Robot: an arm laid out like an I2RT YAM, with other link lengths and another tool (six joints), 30 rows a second.
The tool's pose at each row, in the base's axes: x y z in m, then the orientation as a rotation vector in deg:
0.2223 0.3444 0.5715 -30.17 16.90 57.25
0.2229 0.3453 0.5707 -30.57 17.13 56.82
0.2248 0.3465 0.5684 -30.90 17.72 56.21
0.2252 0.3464 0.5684 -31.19 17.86 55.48
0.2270 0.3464 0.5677 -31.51 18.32 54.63
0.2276 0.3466 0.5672 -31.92 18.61 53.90
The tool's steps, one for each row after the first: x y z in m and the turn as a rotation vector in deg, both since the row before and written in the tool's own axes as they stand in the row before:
0.0013 0.0001 -0.0002 -0.14 0.45 -0.36
0.0029 -0.0004 -0.0013 0.10 0.75 -0.42
0.0001 -0.0004 -0.0001 -0.02 0.39 -0.66
0.0013 -0.0013 -0.0006 0.11 0.69 -0.68
0.0007 -0.0003 -0.0003 -0.07 0.57 -0.62

